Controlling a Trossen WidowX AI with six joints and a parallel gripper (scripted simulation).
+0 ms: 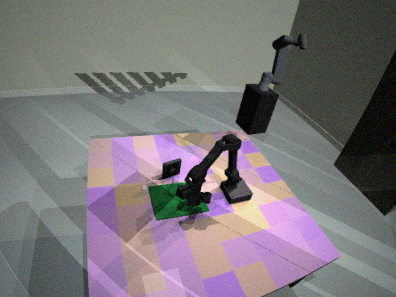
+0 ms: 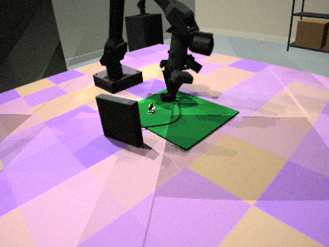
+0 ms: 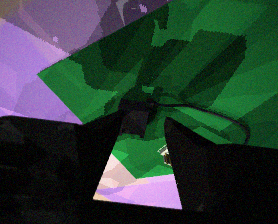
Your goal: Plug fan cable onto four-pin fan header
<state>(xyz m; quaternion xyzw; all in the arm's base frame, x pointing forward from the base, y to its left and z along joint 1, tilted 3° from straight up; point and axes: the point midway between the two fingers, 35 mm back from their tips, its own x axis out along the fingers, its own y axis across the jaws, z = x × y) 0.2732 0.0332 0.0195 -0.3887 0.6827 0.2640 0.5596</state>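
Right now the dark plug is 2 cm behind my gripper tip and 1 cm below it. From my gripper tip the other things lie so: black fan block: 24 cm to the right, 4 cm ahead, 4 cm above; then green board: 6 cm ahead, 5 cm to the right, 4 cm below; then white four-pin header: 10 cm to the right, 2 cm below.
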